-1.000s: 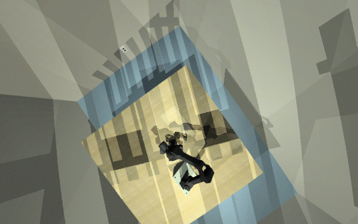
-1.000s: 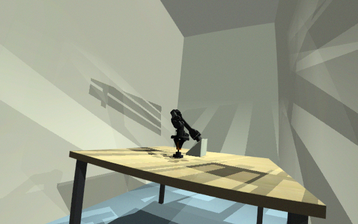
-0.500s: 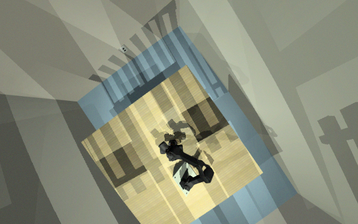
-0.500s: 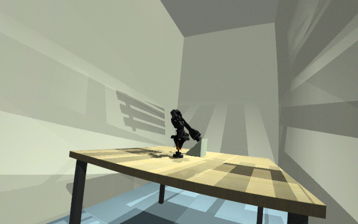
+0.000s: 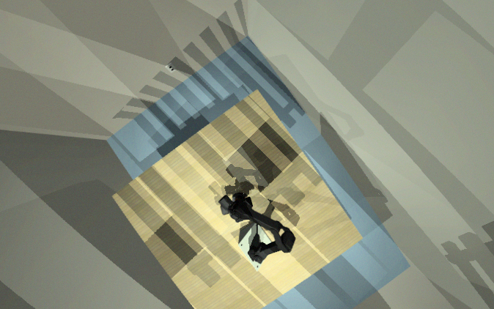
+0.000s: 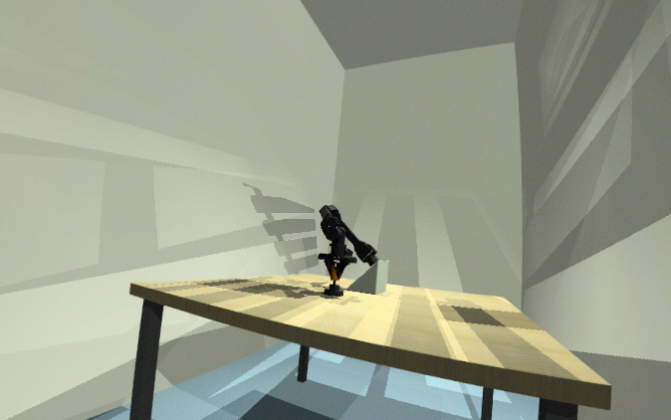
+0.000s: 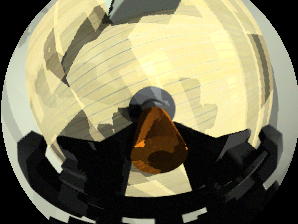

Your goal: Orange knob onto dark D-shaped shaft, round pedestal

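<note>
My gripper tip is 20 mm below the orange knob. From my gripper tip the other things lie so: dark round pedestal: 40 mm below.
</note>
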